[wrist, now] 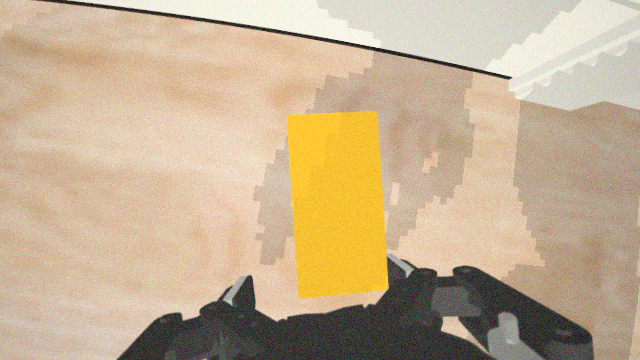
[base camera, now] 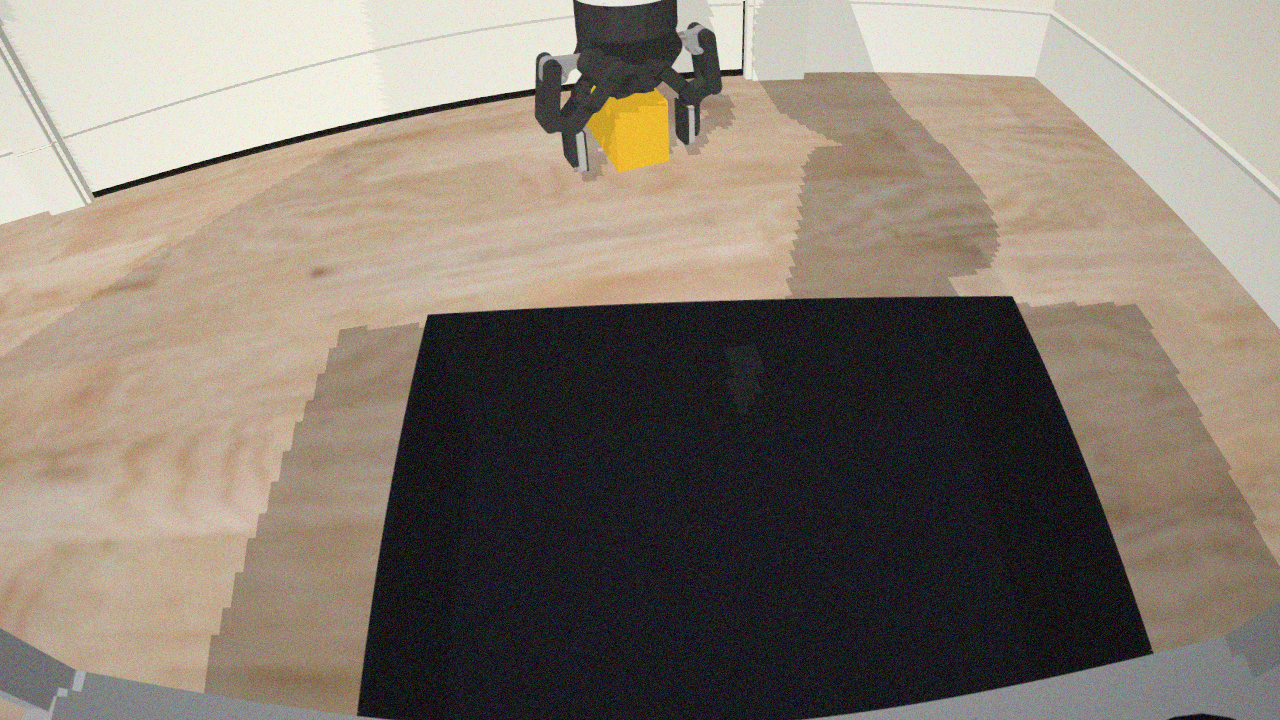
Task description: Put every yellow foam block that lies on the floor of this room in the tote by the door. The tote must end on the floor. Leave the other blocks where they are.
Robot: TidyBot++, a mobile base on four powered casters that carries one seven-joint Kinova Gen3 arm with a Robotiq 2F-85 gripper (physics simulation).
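Places are measured from the arm's base along level axes (x left, y down, z back), in millimetres.
Where they show: gripper, fingertip midpoint: (wrist: 319, 279) (base camera: 634, 153).
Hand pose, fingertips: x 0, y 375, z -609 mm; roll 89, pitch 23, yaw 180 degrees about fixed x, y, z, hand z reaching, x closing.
Note:
After its pixels a point has its place.
A yellow foam block (base camera: 642, 129) {y 358, x -8, z -620 mm} (wrist: 336, 195) {y 335, x 10, z -666 mm} lies on the wooden floor near the white wall or door panel. My gripper (base camera: 634, 152) {y 375, x 0, z -609 mm} (wrist: 319, 279) {y 375, x 0, z -609 mm} is open and points down at the block, with one finger on each side of it. In the wrist view the block's near end lies between the fingertips, closer to the right finger than to the left one; a gap shows at the left finger. Whether the right finger touches the block I cannot tell. The tote does not show in either view.
A white panel (base camera: 268, 80) {y 313, x 369, z -732 mm} with a dark bottom edge stands close behind the block. A white baseboard (base camera: 1154, 152) {y 362, x -529, z -631 mm} runs along the right wall. The robot's own black base top (base camera: 716, 501) fills the lower middle of the base view.

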